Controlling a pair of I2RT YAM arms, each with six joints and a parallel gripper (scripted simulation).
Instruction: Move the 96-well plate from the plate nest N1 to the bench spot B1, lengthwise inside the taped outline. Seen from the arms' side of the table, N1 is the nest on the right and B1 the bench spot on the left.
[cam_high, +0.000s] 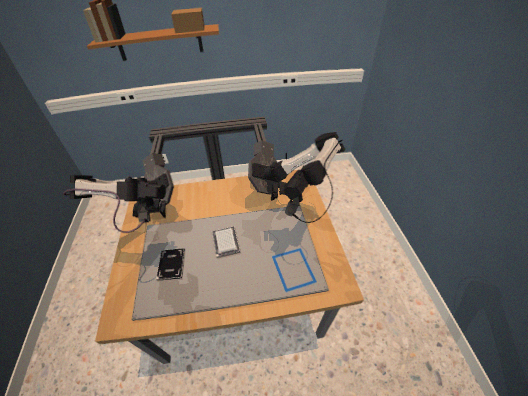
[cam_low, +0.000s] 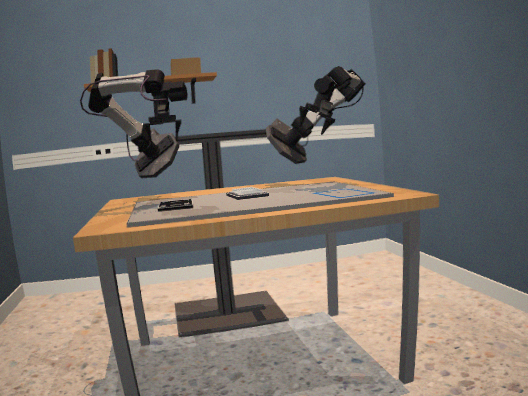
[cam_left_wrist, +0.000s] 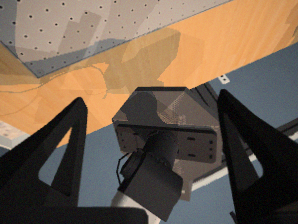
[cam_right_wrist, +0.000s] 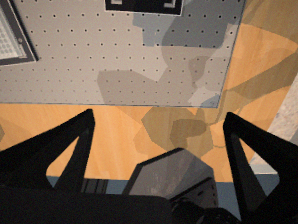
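The white 96-well plate lies 20 mm ahead of my left hand, 290 mm to the right of it and 220 mm below it. From my left hand the other things lie so: black nest N1 (110 mm ahead, 560 mm to the right, 230 mm below); then grey perforated mat (100 mm ahead, 290 mm to the right, 250 mm below); then dark grey nest (20 mm ahead, 290 mm to the right, 230 mm below).
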